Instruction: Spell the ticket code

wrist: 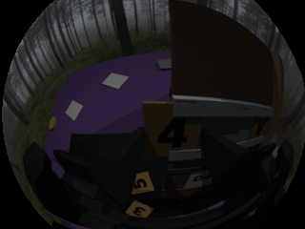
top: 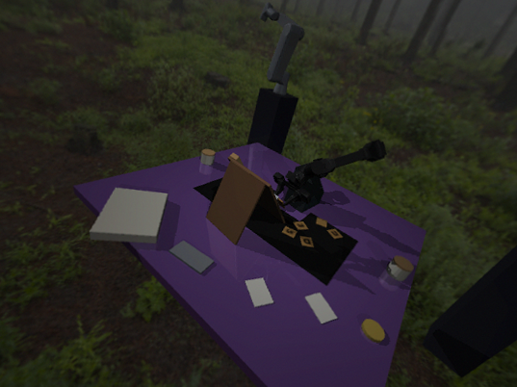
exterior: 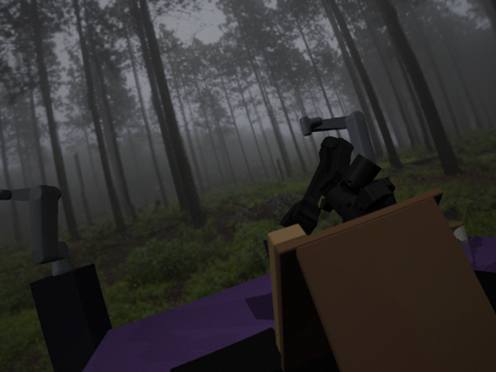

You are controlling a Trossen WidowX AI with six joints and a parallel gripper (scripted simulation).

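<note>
My gripper tip is now 15 cm to the left of the tan letter tile marked v and 1 cm short of it. The rest, counted from my gripper tip: white ticket (9 cm below, 8 cm to the right, 6 cm behind); black mat (17 cm below, 16 cm behind, 8 cm to the right); grey card (37 cm ahead, 17 cm below, 4 cm to the right).
</note>
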